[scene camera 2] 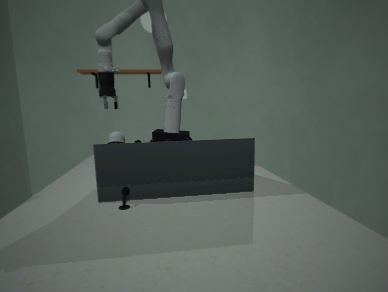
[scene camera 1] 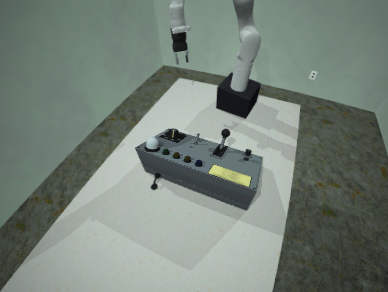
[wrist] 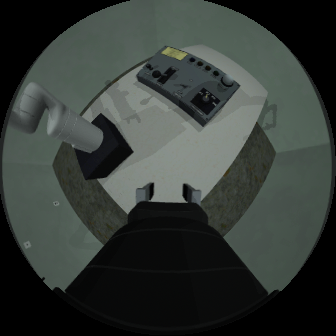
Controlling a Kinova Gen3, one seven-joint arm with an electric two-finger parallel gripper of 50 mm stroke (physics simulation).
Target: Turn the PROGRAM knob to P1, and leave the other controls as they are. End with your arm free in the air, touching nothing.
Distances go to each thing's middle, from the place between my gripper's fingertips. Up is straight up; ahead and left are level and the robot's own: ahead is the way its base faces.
Labels:
The grey control box (scene camera 2: 141, 170) lies 430 mm ahead of my hand, 300 mm to the left of it and 180 mm below it.

